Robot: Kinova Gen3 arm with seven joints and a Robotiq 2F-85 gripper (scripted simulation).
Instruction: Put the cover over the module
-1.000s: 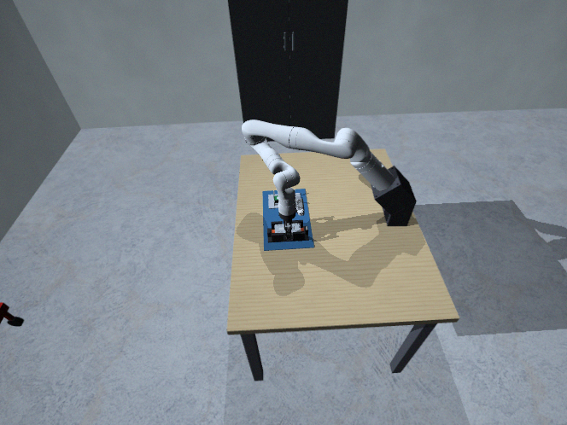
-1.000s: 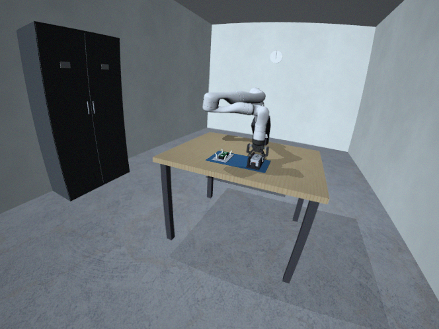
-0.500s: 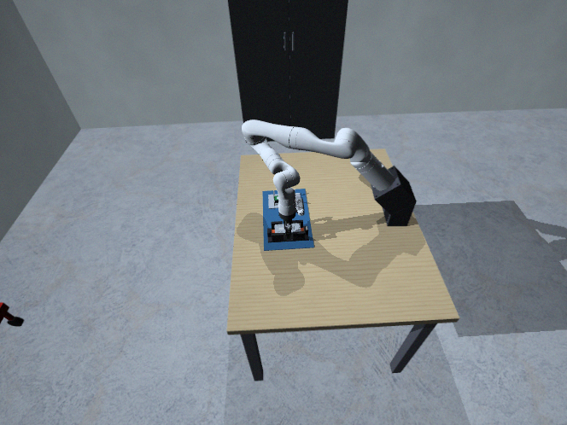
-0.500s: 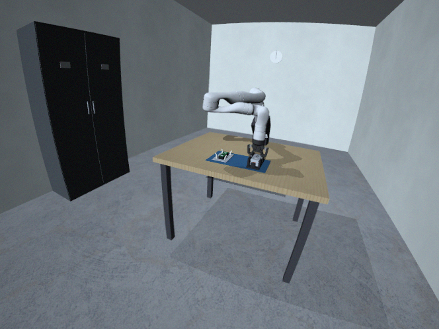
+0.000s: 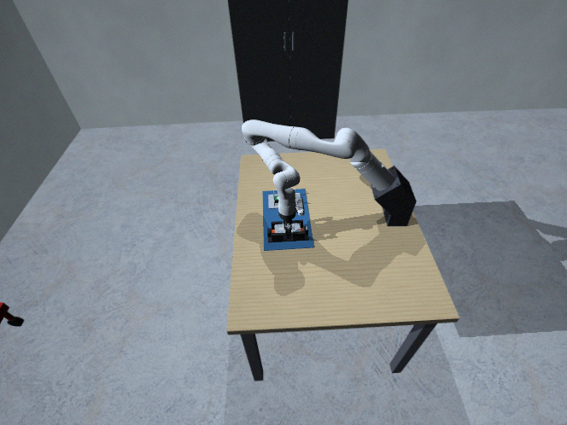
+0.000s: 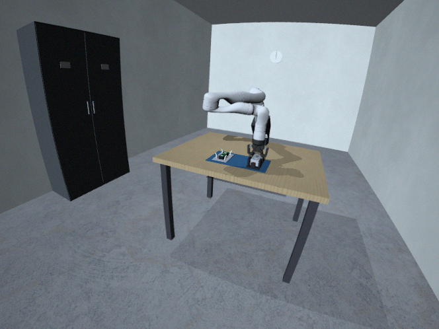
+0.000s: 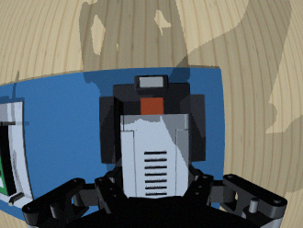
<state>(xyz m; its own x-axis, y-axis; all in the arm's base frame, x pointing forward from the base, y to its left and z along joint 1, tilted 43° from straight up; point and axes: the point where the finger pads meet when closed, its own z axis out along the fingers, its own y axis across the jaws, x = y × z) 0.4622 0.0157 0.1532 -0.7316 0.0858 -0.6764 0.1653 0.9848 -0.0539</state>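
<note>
My gripper is now right at the light grey cover.
</note>
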